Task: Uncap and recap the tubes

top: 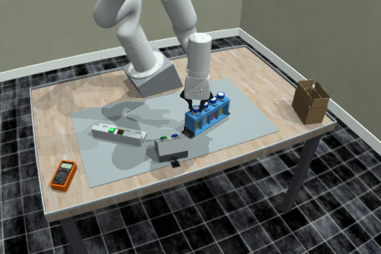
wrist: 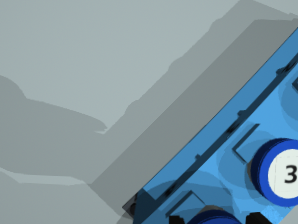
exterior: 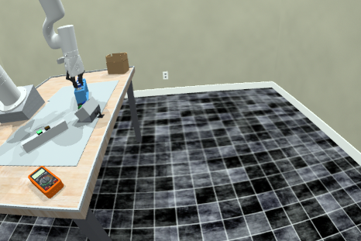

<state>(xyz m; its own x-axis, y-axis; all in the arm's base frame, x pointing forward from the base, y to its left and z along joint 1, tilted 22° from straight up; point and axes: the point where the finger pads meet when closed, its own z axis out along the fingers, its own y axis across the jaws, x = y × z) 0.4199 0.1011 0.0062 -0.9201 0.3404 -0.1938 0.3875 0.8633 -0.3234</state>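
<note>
Now: hand 10 mm above the blue-and-white cap. From my hand the other things lie so: green key (70 mm ahead, 160 mm to the right, 60 mm below); blue key (70 mm ahead, 120 mm to the right, 60 mm below); key housing (90 mm ahead, 140 mm to the right, 80 mm below).
</note>
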